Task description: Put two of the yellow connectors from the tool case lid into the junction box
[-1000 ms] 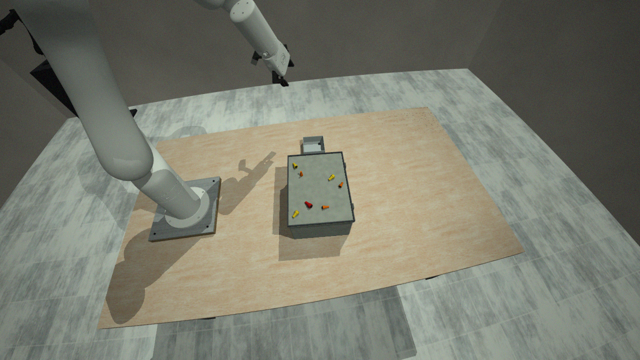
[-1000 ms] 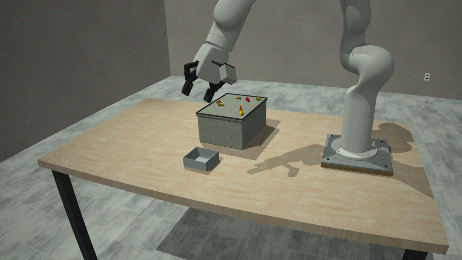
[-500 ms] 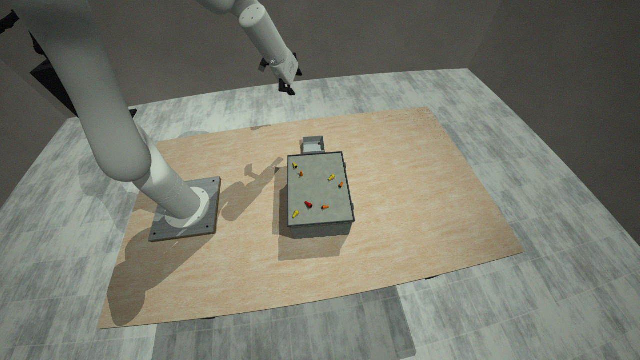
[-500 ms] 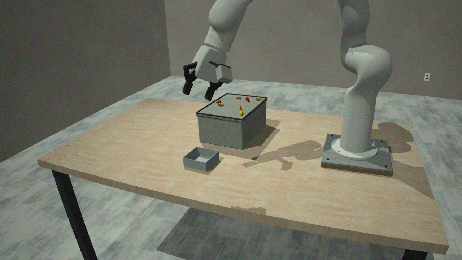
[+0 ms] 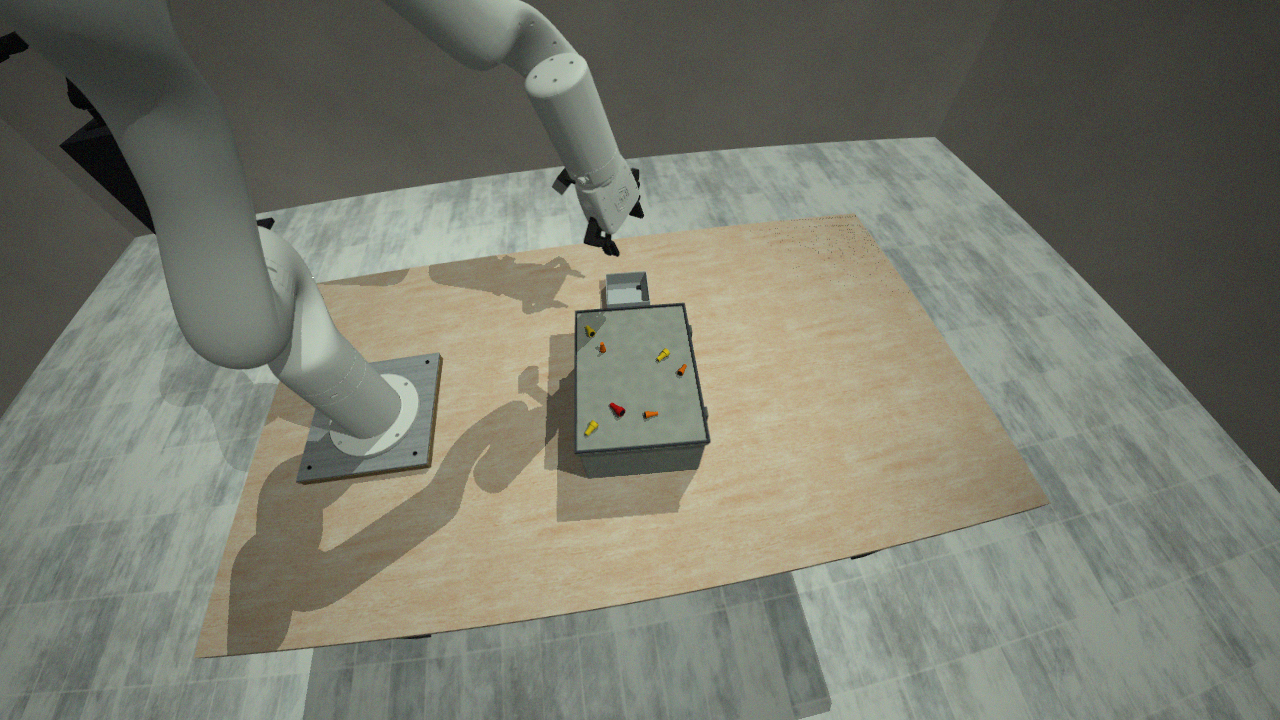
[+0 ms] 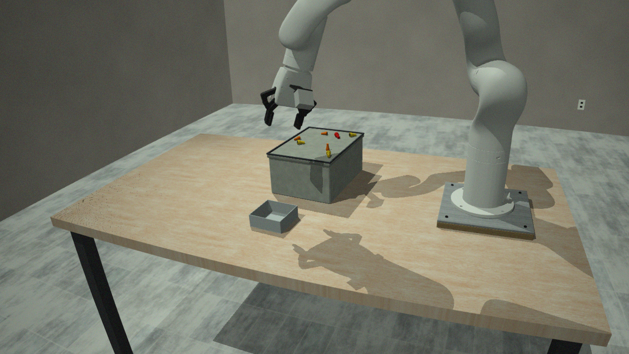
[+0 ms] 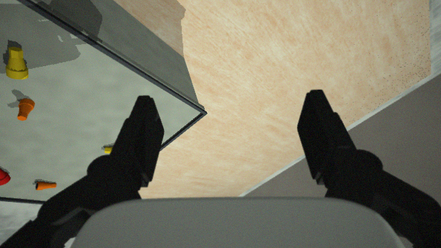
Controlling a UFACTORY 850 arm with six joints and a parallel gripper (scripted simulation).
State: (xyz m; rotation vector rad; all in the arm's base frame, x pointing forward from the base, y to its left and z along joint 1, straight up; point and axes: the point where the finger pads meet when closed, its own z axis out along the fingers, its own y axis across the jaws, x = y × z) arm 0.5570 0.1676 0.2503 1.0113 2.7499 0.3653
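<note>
The grey tool case is 22 cm to the right of my hand, 17 cm below it and 1 cm behind it.
</note>
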